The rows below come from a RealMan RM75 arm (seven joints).
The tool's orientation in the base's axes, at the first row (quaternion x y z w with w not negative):
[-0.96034, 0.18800, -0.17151, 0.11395]
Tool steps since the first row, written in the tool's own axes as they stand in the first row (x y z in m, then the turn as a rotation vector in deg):
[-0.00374, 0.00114, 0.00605, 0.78, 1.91, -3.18]
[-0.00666, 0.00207, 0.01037, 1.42, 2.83, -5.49]
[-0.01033, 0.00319, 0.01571, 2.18, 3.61, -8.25]
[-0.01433, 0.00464, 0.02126, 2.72, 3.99, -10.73]
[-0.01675, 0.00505, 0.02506, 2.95, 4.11, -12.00]
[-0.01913, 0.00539, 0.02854, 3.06, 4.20, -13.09]
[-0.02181, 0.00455, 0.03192, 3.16, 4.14, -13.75]
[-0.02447, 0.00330, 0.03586, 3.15, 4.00, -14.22]
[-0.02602, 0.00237, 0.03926, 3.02, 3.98, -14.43]
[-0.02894, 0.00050, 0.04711, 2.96, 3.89, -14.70]
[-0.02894, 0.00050, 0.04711, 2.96, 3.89, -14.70]
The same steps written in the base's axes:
[-0.00137, 0.00140, -0.00693, -1.12, -2.53, 2.59]
[-0.00260, 0.00240, -0.01199, -1.72, -3.97, 4.63]
[-0.00417, 0.00368, -0.01824, -2.34, -5.41, 7.15]
[-0.00605, 0.00483, -0.02488, -2.91, -6.35, 9.47]
[-0.00688, 0.00601, -0.02917, -3.22, -6.75, 10.66]
[-0.00776, 0.00719, -0.03313, -3.56, -7.04, 11.67]
[-0.00857, 0.00955, -0.03675, -3.70, -7.13, 12.32]
[-0.00901, 0.01235, -0.04077, -3.84, -7.07, 12.78]
[-0.00880, 0.01433, -0.04406, -4.02, -7.03, 12.94]
[-0.00782, 0.01840, -0.05155, -4.15, -6.97, 13.20]
[-0.00782, 0.01840, -0.05155, -4.15, -6.97, 13.20]

